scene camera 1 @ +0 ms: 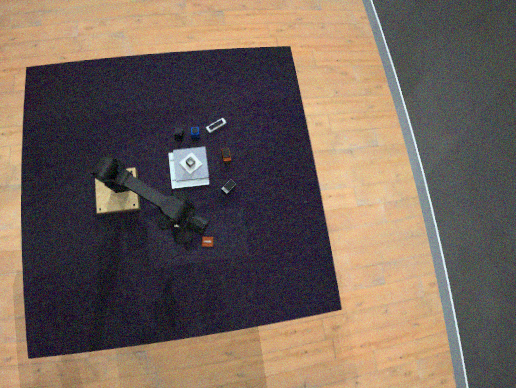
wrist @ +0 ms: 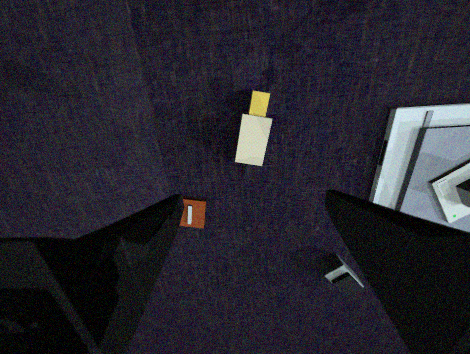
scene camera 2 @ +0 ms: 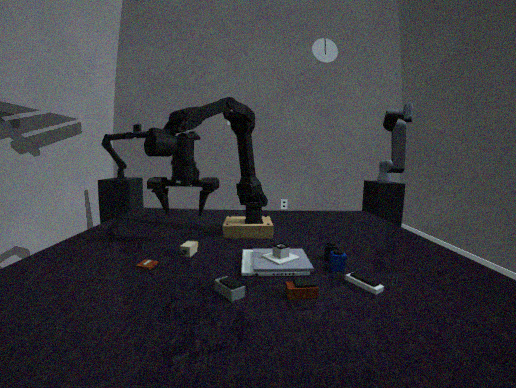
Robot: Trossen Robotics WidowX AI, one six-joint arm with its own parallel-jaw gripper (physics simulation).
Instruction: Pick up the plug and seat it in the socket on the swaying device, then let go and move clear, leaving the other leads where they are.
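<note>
The plug, a cream block (scene camera 2: 189,248) (wrist: 254,140) with a yellow tip (wrist: 259,103), lies flat on the dark mat; the arm mostly hides it in scene camera 1. My gripper (scene camera 2: 184,214) (wrist: 253,198) is open and empty, raised above the mat with the plug lying beyond its fingertips in the wrist view. The device, a grey plate (scene camera 1: 200,152) (scene camera 2: 305,266) (wrist: 412,175) on a white base, carries a tilted white square with the socket block (scene camera 1: 190,162) (scene camera 2: 281,251) on top. In the wrist view the device is partly cut off at the right edge.
An orange block with a white stripe (scene camera 1: 207,242) (scene camera 2: 148,264) (wrist: 197,214) lies near the plug. Around the device are a grey box (scene camera 1: 228,187) (scene camera 2: 230,289), an orange-black box (scene camera 1: 226,154) (scene camera 2: 301,290), a white bar (scene camera 1: 216,125), a blue block (scene camera 2: 338,261) and a black block (scene camera 1: 179,134).
</note>
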